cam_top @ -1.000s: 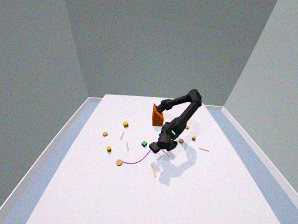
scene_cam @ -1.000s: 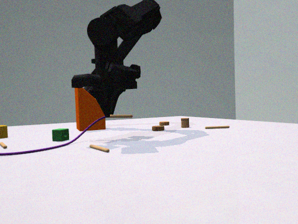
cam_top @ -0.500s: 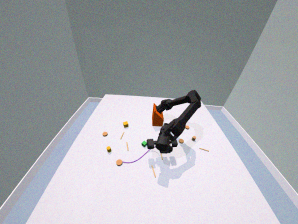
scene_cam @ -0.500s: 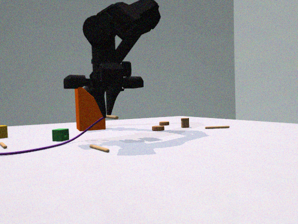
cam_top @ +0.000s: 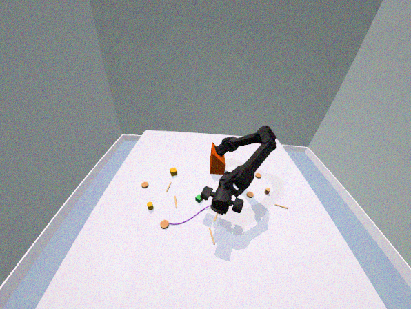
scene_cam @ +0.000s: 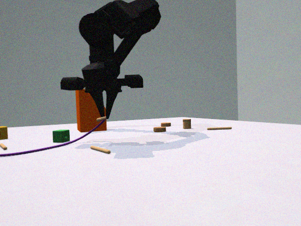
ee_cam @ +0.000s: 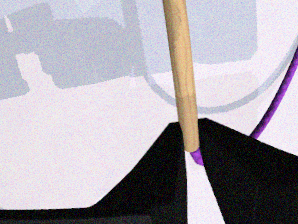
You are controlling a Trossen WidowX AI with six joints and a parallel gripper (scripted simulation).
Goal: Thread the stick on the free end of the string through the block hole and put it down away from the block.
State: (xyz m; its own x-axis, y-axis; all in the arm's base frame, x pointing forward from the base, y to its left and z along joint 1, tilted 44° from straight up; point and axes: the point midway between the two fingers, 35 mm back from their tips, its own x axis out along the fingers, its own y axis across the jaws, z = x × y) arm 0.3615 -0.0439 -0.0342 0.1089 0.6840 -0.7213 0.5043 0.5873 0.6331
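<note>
Right now the green block is 9 cm to the right of my gripper tip, 9 cm behind it and 4 cm below it. Round my gripper tip: thin wooden stick 1 cm to the right, 1 cm ahead; loose stick 12 cm ahead, 5 cm to the right, 5 cm below; round wooden button 26 cm to the right, 5 cm below, 3 cm ahead.
</note>
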